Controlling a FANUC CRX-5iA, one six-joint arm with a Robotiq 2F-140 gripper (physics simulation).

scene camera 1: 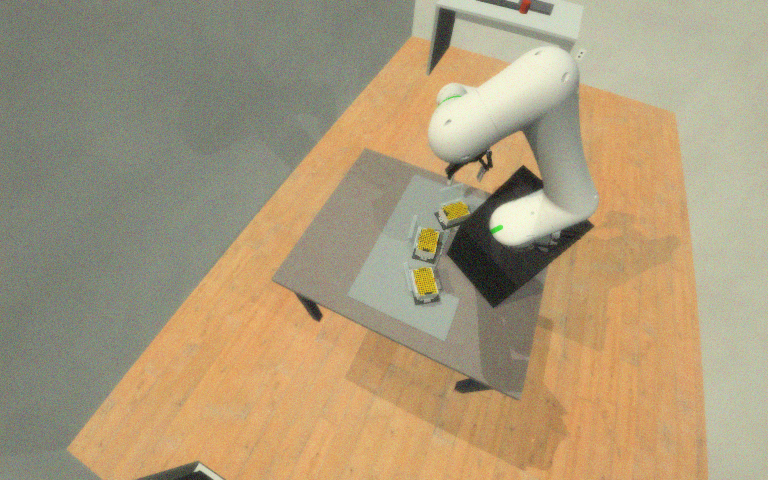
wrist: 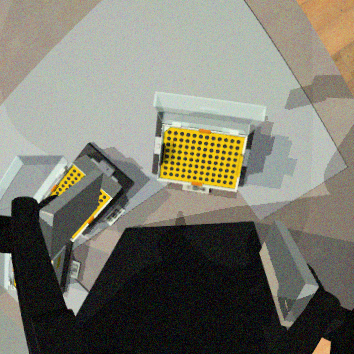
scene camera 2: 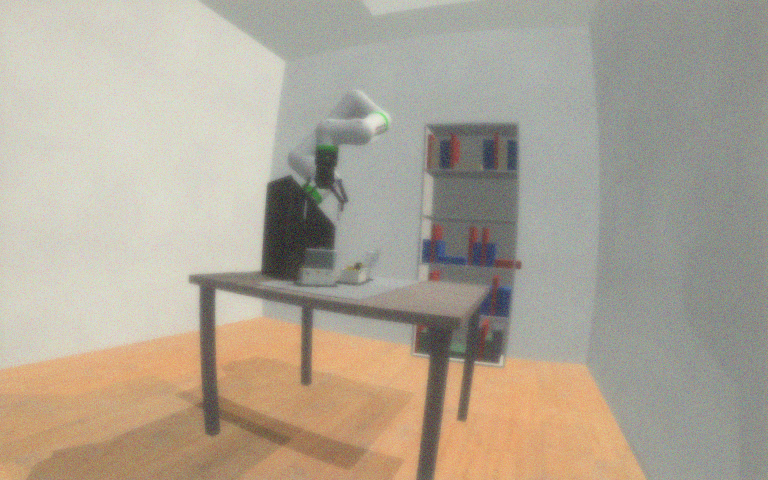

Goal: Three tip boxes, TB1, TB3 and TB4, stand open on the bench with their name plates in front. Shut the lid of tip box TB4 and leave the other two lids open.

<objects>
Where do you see a pale mat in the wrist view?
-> At 97,84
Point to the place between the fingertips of my gripper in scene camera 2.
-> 321,219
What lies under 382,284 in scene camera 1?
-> A pale mat.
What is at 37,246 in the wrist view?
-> My gripper.
</objects>
